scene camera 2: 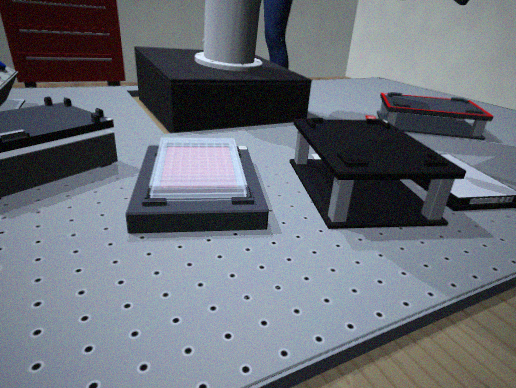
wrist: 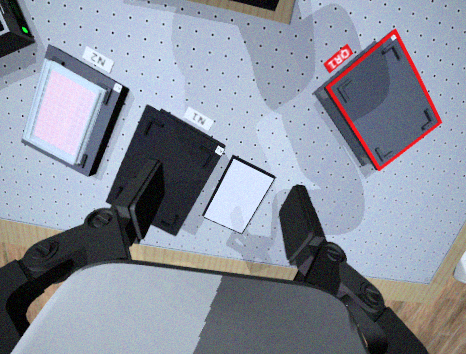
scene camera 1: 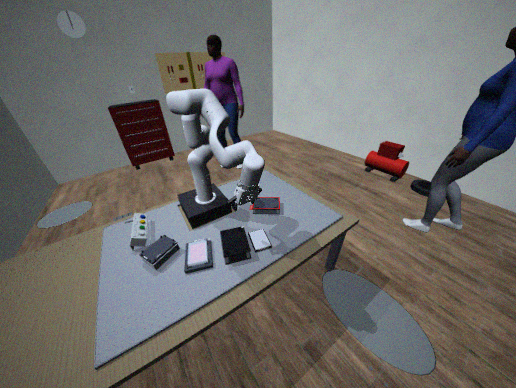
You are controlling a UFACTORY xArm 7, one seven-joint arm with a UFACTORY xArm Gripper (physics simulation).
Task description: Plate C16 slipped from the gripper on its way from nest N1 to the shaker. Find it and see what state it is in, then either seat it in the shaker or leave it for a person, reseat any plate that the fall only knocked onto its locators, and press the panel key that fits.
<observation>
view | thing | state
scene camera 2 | dark shaker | -
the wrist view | gripper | -
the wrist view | white plate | -
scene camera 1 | dark shaker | -
</observation>
